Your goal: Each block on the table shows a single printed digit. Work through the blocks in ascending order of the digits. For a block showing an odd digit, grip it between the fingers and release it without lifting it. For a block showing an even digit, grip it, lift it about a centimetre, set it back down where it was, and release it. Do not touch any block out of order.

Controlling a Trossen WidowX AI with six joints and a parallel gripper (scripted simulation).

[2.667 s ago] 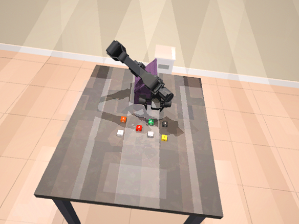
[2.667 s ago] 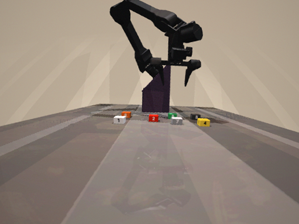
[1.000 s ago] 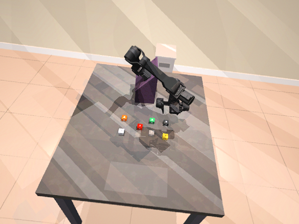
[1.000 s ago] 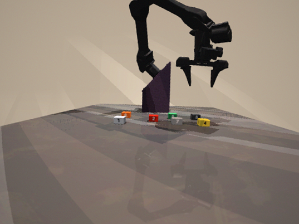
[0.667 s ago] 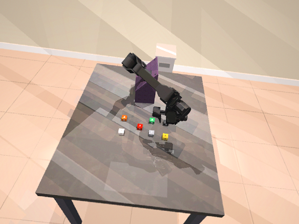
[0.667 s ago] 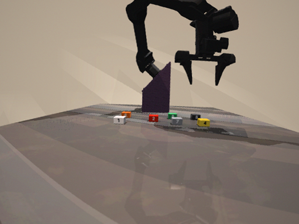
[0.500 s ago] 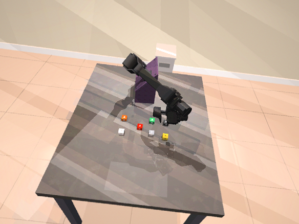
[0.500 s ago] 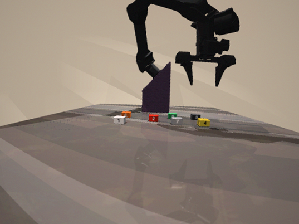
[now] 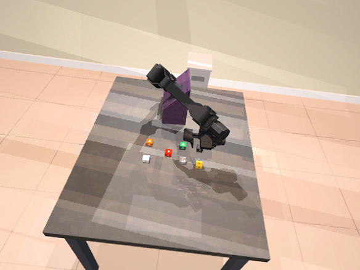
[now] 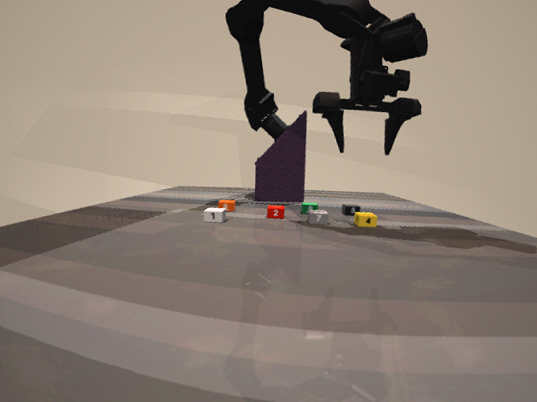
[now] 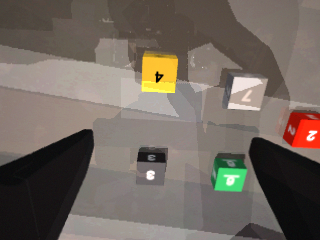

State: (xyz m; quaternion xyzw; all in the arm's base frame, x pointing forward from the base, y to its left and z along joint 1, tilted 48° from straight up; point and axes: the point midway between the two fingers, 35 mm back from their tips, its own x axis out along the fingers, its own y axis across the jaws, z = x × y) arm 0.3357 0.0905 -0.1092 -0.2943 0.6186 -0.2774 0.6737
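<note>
Right now the white block marked 1 is 26 cm to the right of my gripper tip, 12 cm below it and 1 cm ahead of it. From my gripper tip the other things lie so: yellow block marked 4: 12 cm below, 1 cm to the left, 1 cm ahead; grey block marked 7: 12 cm below, 8 cm to the right, 1 cm behind; black block: 12 cm below, 10 cm behind, 1 cm to the left.
</note>
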